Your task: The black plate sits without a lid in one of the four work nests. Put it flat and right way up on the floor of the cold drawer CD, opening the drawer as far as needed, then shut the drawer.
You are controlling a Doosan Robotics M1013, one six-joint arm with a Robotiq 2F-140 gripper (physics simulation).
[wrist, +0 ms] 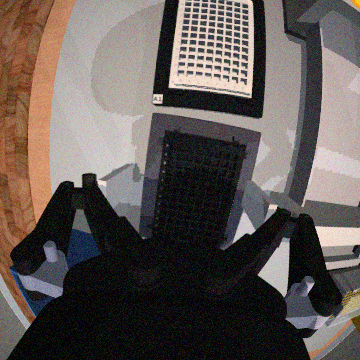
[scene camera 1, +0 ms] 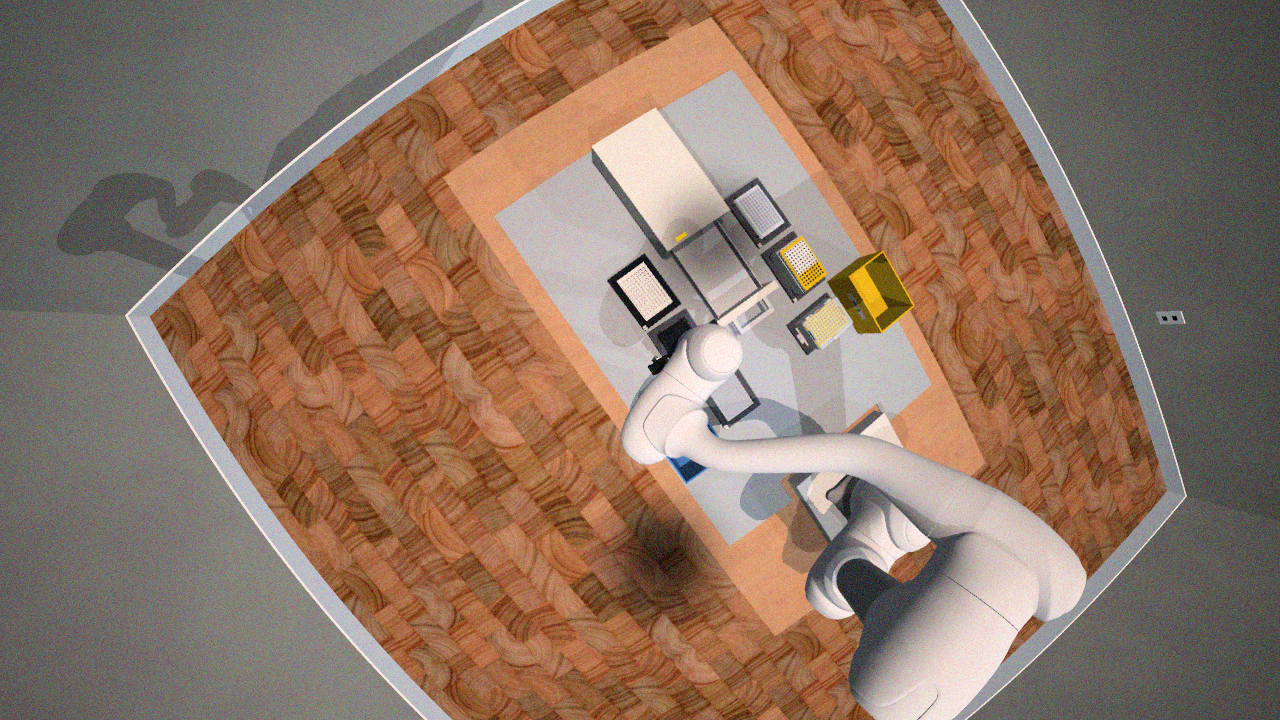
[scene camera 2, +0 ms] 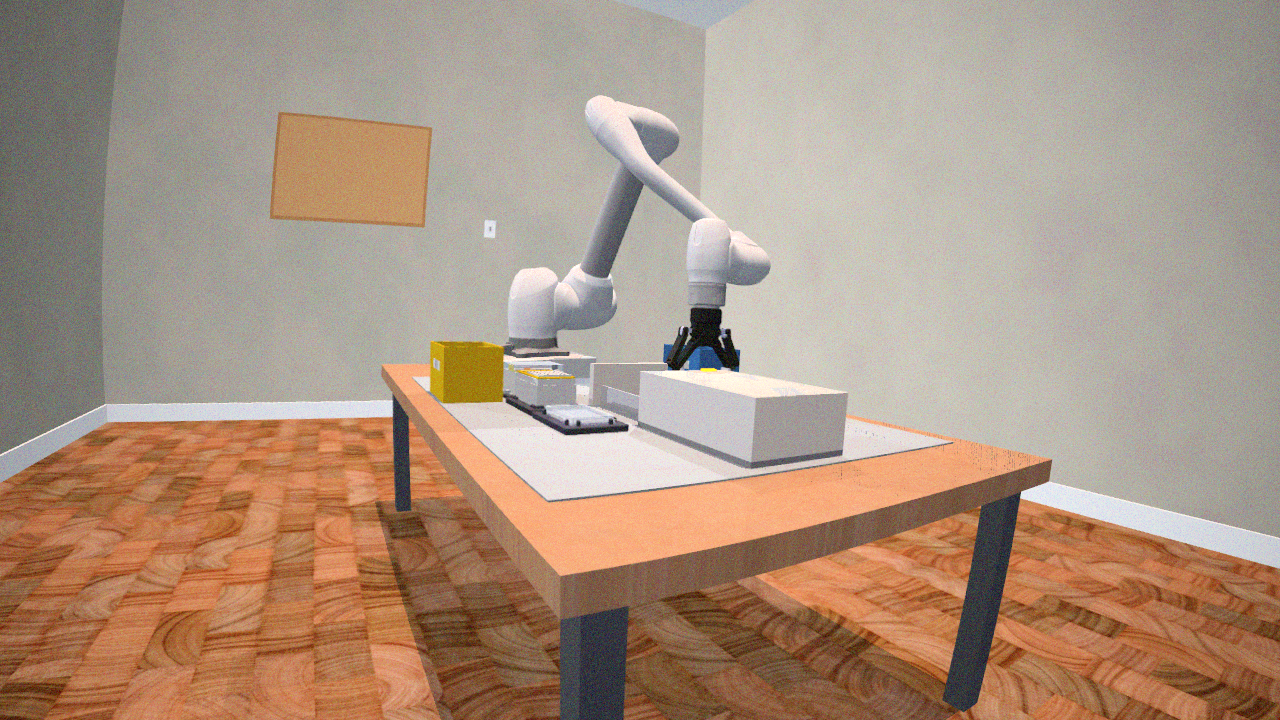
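Note:
The black plate lies without a lid in a dark grey work nest; its near end is hidden by the gripper in the wrist view. My gripper is open and empty, pointing down over the plate, with one finger out to each side of it. In scene camera 1 the arm hides most of the gripper. The cold drawer stands pulled out of its white cabinet, and its floor shows no plate. Its front panel is beside my gripper.
A white plate sits in a black nest beyond the black plate. A blue bin is on the near side. Across the drawer are a pale plate, a yellow-and-white rack, a yellow-topped rack and a yellow bin.

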